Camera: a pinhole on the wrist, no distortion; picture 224 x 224 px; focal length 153.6 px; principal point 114.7 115.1 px. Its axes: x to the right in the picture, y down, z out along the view. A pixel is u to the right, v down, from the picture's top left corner.
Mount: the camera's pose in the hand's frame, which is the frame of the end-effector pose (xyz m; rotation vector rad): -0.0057 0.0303 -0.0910 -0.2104 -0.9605 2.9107
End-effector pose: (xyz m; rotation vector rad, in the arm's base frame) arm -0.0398 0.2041 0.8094 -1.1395 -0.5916 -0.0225
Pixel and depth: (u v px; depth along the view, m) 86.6 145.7 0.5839
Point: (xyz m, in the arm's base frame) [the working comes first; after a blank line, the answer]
In the camera's frame: -0.1068 0.1163 0.5839

-0.2976 0.2955 1.2555
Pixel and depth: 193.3 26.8 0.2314
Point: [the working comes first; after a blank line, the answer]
In the camera's frame: 0.1184 -0.1330 0.2314

-0.2353 0.3042 0.7726
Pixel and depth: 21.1 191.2 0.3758
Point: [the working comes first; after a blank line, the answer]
In the camera's frame: -0.2290 0.1862 0.3758

-0.0700 0.1938 1.2242
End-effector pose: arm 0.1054 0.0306 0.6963 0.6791 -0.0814 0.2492
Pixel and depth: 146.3 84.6 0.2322
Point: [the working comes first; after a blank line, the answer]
In the camera's frame: 0.0478 -0.0461 0.2322

0.0383 -0.1079 0.7339
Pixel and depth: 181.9 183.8 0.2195
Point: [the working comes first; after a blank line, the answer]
In the camera's frame: 0.0960 0.0982 0.2195

0.0164 -0.1312 0.5846
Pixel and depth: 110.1 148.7 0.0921
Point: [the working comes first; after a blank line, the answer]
In the camera's frame: -0.0028 0.0201 0.0921

0.0986 0.0155 0.6462
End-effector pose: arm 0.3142 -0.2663 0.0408 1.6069 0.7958 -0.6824
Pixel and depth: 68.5 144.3 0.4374
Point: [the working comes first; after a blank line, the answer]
In the camera's frame: -0.1316 0.0832 0.4374

0.0999 -0.4433 -0.2228
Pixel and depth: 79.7 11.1 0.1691
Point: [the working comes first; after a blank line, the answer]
In the camera's frame: -0.0385 -0.1145 0.1691

0.3337 -0.3814 0.0246
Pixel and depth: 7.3 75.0 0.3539
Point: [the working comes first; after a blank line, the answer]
In the camera's frame: -0.2475 -0.0924 0.3539

0.3199 -0.4956 -0.2305
